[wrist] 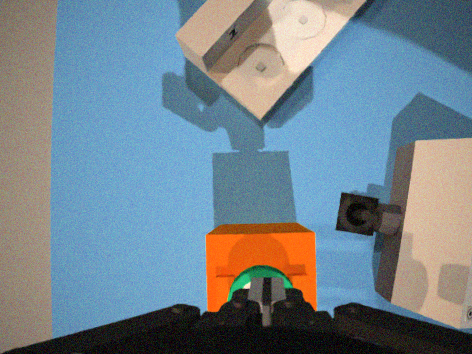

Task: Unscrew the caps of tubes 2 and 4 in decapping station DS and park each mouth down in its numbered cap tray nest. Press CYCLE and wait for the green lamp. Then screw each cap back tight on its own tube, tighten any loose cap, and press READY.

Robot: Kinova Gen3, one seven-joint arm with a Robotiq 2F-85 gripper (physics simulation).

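Places are measured from the arm's base along level axes (x ahead, y left, z up), in centimetres.
Pixels of known places: gripper, fingertip midpoint: (267, 300).
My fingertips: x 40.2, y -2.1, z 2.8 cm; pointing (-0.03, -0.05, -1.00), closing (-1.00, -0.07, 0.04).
Observation:
Behind a point stands the place of what it marks.
My gripper (267, 300) @(z 2.8, x 40.2, y -2.1 cm) is shut, with nothing between its fingertips, at the bottom centre of the wrist view. The fingertips stand over a green-rimmed cap (262, 270) @(z 0.5, x 40.4, y -3.0 cm) with a white top. The fingers cover most of this cap and any number on it. The cap sits at the visible end of the orange decapping station (217, 252) @(z -2.1, x 42.9, y -3.4 cm); the rest of the station is hidden behind the gripper. At the top, the pale cap tray (215, 32) @(z -7.1, x 44.2, y -18.0 cm) lies at a slant, partly out of view. Two round nests (260, 66) @(z -10.8, x 41.0, y -16.9 cm) (302, 20) @(z -10.8, x 37.7, y -20.8 cm) show in it, with no cap on either.
A beige box (440, 185) @(z -5.7, x 28.9, y -7.8 cm) stands at the right, cut off by the view's edge. A dark square fixture (357, 214) @(z -10.2, x 33.2, y -5.6 cm) sticks out from its left side. A blue mat (125, 175) @(z -11.6, x 51.5, y -7.8 cm) lies under these things, with a grey-brown strip (25, 175) along the left. Shadows fall across the mat.

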